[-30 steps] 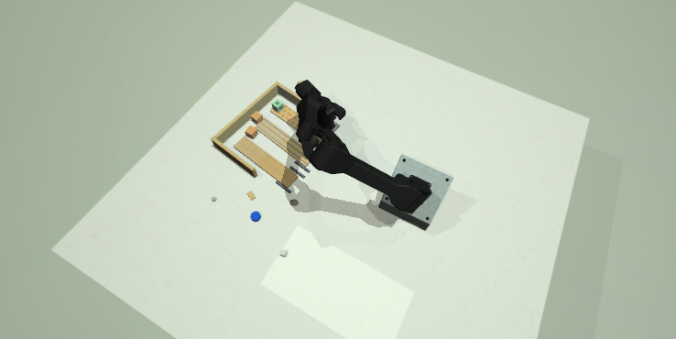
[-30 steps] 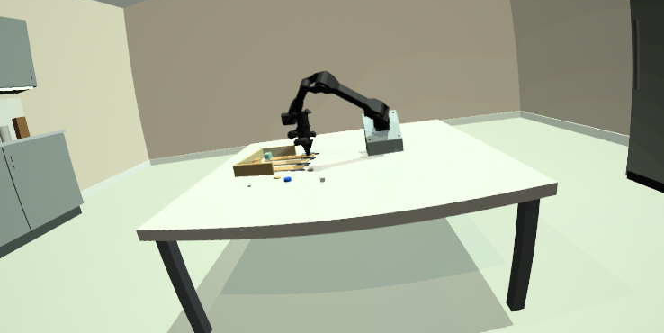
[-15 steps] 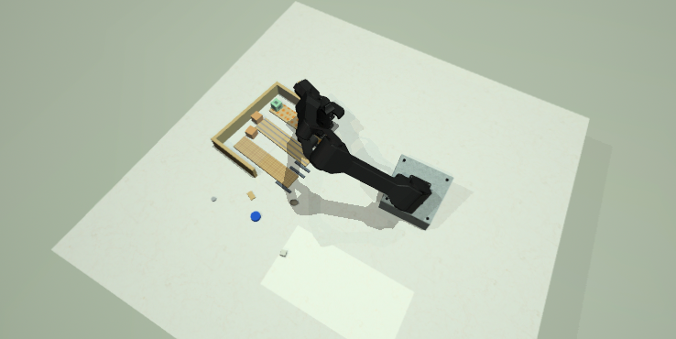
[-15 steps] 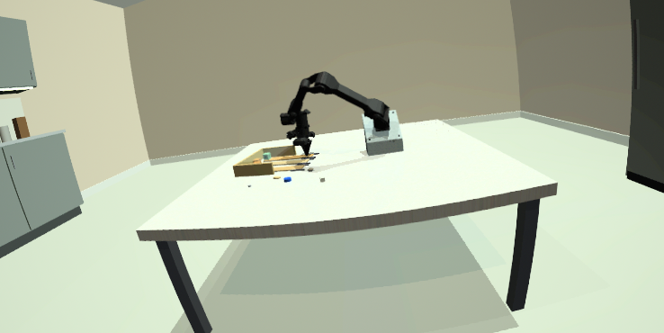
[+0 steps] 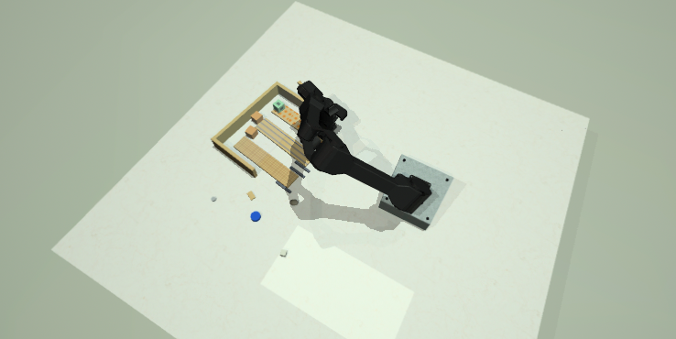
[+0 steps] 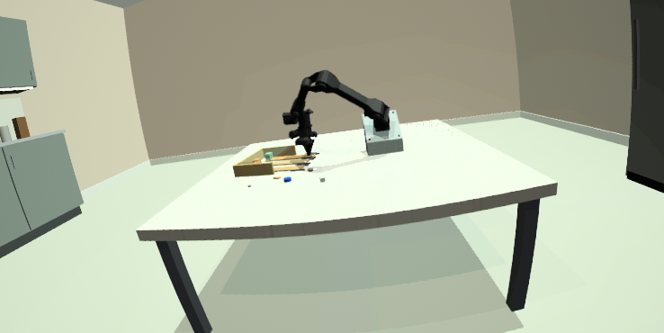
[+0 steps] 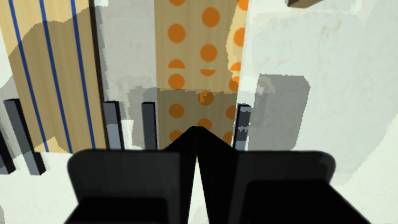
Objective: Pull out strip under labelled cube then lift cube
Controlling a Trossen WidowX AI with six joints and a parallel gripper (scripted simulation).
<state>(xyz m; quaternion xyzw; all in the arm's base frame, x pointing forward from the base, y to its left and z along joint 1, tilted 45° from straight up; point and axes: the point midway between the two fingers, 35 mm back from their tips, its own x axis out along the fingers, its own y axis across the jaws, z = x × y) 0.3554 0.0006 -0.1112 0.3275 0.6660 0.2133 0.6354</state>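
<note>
Right now my gripper tip is 210 mm short of the labelled cube, 40 mm to the left of it and 20 mm below it. From my gripper tip the other things lie so: blue disc: 50 mm ahead, 350 mm to the left.
</note>
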